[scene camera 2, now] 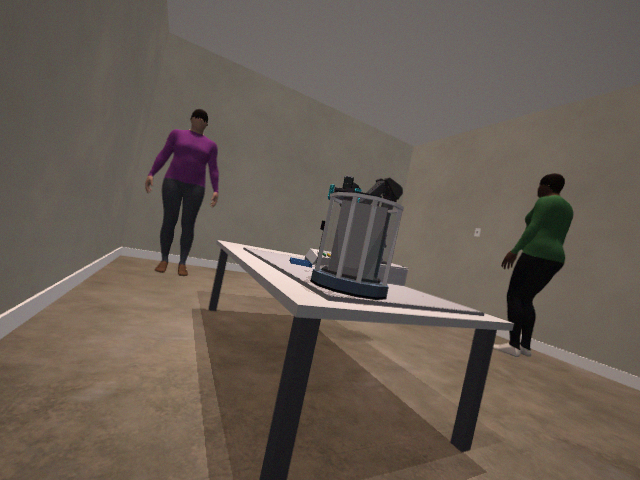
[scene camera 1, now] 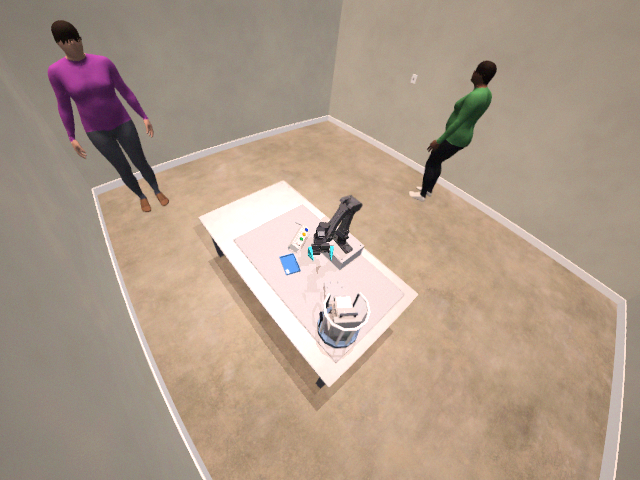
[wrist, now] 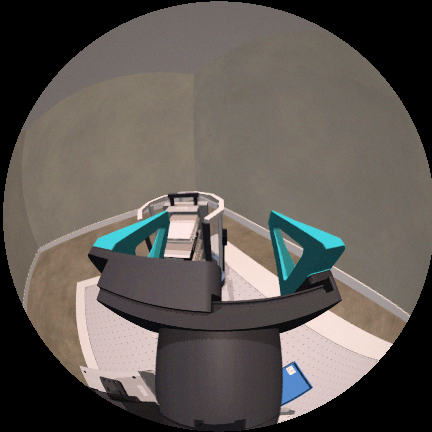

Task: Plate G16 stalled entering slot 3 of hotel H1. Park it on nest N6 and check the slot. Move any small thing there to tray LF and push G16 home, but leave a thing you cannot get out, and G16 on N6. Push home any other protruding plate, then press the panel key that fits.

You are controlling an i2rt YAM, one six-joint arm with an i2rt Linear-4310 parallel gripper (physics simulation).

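Pixels of known places: gripper, fingertip midpoint: [scene camera 2: 343,188] [scene camera 1: 322,260] [wrist: 218,216]; arm's base, link origin: [scene camera 1: 341,242].
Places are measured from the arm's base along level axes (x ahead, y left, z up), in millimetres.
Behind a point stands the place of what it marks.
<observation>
My gripper [scene camera 1: 321,253] {x 351, y 208, z 280 mm} [scene camera 2: 344,192] {x 351, y 208, z 280 mm} [wrist: 218,216] {x 351, y 208, z 280 mm} is open and empty, raised above the table. In the wrist view, the round hotel frame stands ahead, partly behind the left finger. Its blue base [scene camera 1: 338,341] {x 453, y 555, z 18 mm} [scene camera 2: 348,286] {x 427, y 579, z -69 mm} rests near one table end. A white plate-like piece [scene camera 1: 343,303] {x 350, y 429, z 150 mm} [wrist: 181,230] {x 355, y 415, z 150 mm} shows high inside the frame; its label and slot cannot be read. Stacked pale parts lie below it. Plate G16, nest N6 and slot 3 cannot be told apart. A blue tray [scene camera 1: 290,264] {x 381, y -73, z -90 mm} [scene camera 2: 300,261] {x 362, y -147, z -87 mm} [wrist: 298,385] lies beside the key panel [scene camera 1: 298,238] {x 226, y -194, z -21 mm}, which has coloured keys.
The arm stands on a grey box [scene camera 1: 351,256] {x -1, y 127, z -26 mm} at one long side of the white table [scene camera 1: 258,198] {x 267, y -847, z -105 mm} [scene camera 2: 403,313] {x 289, y 662, z -106 mm}. The hotel's upright bars and upper ring [scene camera 1: 369,312] {x 290, y 554, z 200 mm} [wrist: 221,204] {x 466, y 407, z 199 mm} surround its stack. A person in purple [scene camera 1: 93,93] and one in green [scene camera 1: 467,118] stand away from the table.
</observation>
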